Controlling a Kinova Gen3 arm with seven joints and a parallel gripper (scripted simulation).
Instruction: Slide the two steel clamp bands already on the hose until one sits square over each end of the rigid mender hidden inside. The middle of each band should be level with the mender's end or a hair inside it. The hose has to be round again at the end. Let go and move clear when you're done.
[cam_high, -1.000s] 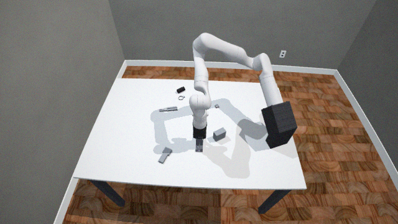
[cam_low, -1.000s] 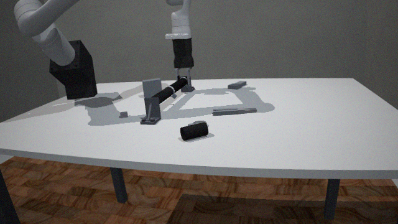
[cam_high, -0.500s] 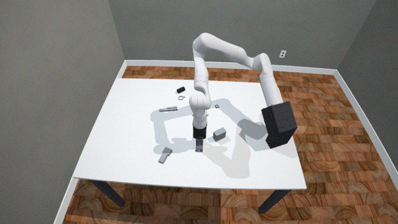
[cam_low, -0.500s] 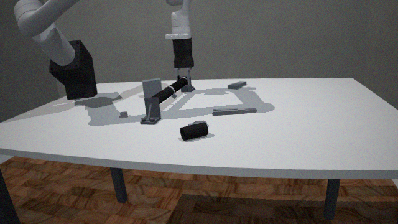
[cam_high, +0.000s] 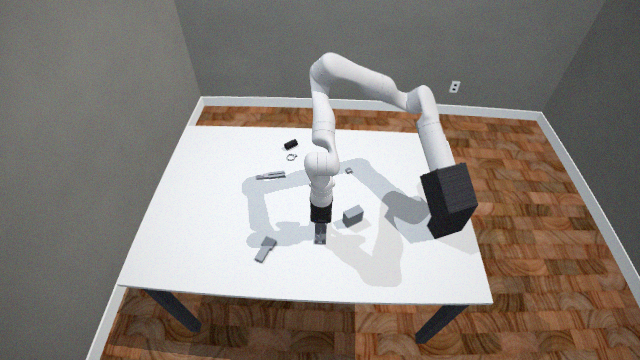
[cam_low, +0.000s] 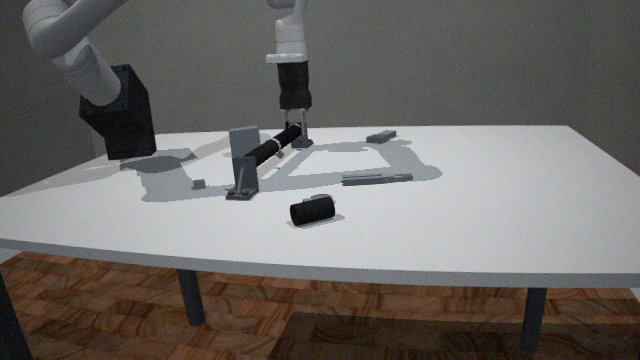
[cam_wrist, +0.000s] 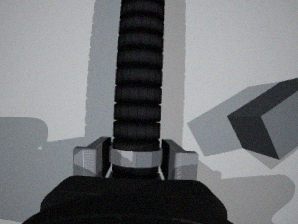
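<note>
Now: the grey block 130 mm behind my hand, 20 mm below it and 10 mm to the right of it. Round my hand: short black hose piece 470 mm to the right, 60 mm ahead, 40 mm below; flat grey piece 220 mm ahead, 70 mm to the left, 50 mm below; small grey piece 270 mm to the right, 170 mm behind, 50 mm below.
</note>
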